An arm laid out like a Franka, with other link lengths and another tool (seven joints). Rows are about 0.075 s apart.
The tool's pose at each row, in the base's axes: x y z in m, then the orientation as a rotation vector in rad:
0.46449 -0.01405 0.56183 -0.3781 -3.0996 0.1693
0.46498 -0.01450 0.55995 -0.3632 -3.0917 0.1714
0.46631 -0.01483 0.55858 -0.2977 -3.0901 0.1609
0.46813 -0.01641 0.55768 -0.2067 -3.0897 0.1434
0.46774 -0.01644 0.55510 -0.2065 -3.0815 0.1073
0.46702 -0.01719 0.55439 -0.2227 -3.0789 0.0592
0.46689 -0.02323 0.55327 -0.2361 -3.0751 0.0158
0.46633 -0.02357 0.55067 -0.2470 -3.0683 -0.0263
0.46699 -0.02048 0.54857 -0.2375 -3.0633 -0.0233
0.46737 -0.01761 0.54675 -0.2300 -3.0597 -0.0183
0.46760 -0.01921 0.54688 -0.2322 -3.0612 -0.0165
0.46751 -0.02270 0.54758 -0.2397 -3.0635 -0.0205
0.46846 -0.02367 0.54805 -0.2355 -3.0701 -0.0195
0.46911 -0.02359 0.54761 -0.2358 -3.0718 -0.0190
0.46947 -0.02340 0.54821 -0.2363 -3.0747 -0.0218
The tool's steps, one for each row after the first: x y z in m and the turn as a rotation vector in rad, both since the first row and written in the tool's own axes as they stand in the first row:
-0.00059 -0.00011 0.00190 0.0028 0.0087 -0.0094
-0.00196 0.00004 0.00326 -0.0024 0.0162 -0.0516
-0.00411 -0.00095 0.00427 -0.0121 0.0230 -0.1105
-0.00374 -0.00080 0.00685 -0.0339 0.0353 -0.1110
-0.00322 -0.00161 0.00766 -0.0645 0.0424 -0.1008
-0.00455 -0.00735 0.00941 -0.0920 0.0496 -0.0924
-0.00409 -0.00753 0.01205 -0.1184 0.0591 -0.0856
-0.00399 -0.00416 0.01379 -0.1158 0.0643 -0.0917
-0.00367 -0.00110 0.01529 -0.1121 0.0678 -0.0966
-0.00428 -0.00261 0.01532 -0.1111 0.0661 -0.0952
-0.00503 -0.00607 0.01500 -0.1140 0.0638 -0.0903
-0.00618 -0.00683 0.01460 -0.1141 0.0573 -0.0930
-0.00680 -0.00655 0.01502 -0.1140 0.0556 -0.0928
-0.00710 -0.00635 0.01439 -0.1162 0.0529 -0.0925

